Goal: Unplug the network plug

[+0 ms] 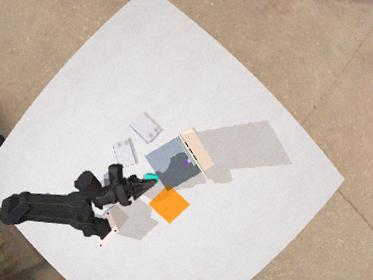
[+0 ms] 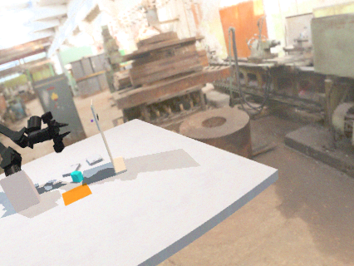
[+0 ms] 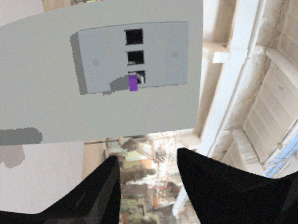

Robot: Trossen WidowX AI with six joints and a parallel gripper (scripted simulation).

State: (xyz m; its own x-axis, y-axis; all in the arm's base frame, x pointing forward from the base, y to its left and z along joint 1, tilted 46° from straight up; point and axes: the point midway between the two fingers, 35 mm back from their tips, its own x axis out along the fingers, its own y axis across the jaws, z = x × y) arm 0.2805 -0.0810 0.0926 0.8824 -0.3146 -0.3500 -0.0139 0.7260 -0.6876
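My gripper tip is 120 mm short of the network plug and 30 mm to the left of it. Also, from my gripper tip: cyan block (50 mm behind, 10 mm to the left, 230 mm below); orange marked square (90 mm behind, 110 mm to the right, 250 mm below); upright panel (140 mm ahead, 20 mm to the right, 100 mm below).
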